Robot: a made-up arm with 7 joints.
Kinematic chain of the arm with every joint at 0, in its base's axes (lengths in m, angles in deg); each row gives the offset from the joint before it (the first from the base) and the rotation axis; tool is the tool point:
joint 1: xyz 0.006 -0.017 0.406 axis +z
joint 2: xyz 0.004 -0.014 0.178 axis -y
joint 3: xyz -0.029 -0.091 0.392 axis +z
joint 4: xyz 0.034 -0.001 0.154 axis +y
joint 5: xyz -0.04 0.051 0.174 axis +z
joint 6: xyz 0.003 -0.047 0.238 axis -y
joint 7: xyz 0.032 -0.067 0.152 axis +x
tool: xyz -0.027 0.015 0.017
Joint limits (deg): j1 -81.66..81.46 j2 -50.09..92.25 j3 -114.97..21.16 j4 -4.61..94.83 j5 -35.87..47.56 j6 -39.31..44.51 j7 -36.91..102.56
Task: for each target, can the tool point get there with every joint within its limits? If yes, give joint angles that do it. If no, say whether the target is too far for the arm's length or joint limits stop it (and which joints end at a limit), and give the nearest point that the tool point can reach.
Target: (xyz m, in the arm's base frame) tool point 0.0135 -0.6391 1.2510
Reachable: yes | joints 6.89 29.50 -53.02 82.28 -21.02 -28.01 -2.28
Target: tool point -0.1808 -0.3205 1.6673
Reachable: yes | joints 15.92 13.00 -67.33 3.32 20.05 -19.43 57.73
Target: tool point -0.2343 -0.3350 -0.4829
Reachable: no: joint limits stop it (at a limit: joint 2, joint 3, joint 4, joint 6) | nearest point -0.4423 -0.6103 0.1896 | short by 0.756 m
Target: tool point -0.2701 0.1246 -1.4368
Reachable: no: too far | nearest point -0.6697 0.3295 0.1835 | short by 1.681 m
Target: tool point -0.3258 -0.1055 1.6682
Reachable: yes | joints -14.23 22.15 4.52 19.61 -7.40 11.44 82.27
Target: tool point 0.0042 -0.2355 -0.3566
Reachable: no: joint limits stop it (at a limit: joint 2, joint 3, joint 4, joint 6, joint 7) | nearest point 0.0000 -0.7452 0.2002 | short by 0.755 m
